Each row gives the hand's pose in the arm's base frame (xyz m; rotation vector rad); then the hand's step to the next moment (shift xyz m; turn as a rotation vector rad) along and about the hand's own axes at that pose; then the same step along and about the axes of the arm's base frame.
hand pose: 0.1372 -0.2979 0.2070 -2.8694 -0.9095 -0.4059
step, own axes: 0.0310 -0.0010 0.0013 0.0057 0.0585 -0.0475
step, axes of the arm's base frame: 0.0241 0.0181 0.0075 0.0278 -0.0530 0.0461
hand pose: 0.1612 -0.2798 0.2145 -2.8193 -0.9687 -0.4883
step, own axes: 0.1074 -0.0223 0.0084 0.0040 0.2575 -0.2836
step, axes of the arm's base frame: 0.0683 0.0813 0.0287 0.0873 -0.2617 0.2658
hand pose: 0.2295 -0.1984 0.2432 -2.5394 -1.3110 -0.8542
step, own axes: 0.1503 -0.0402 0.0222 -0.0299 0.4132 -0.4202
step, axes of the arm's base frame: 0.0456 0.1378 0.0603 0.1381 -0.4319 0.3776
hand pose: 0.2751 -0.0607 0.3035 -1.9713 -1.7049 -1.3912
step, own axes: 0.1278 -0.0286 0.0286 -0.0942 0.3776 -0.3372
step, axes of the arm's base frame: -0.0224 0.1145 0.0660 0.1569 -0.4089 0.2708
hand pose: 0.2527 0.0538 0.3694 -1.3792 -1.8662 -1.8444
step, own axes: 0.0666 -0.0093 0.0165 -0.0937 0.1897 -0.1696
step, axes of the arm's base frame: -0.0357 0.0474 0.0356 0.1045 -0.2275 0.1043
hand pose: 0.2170 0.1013 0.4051 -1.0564 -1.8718 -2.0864
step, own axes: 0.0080 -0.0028 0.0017 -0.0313 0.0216 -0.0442
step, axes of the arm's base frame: -0.0068 0.0049 0.0023 0.0173 -0.0557 0.0005
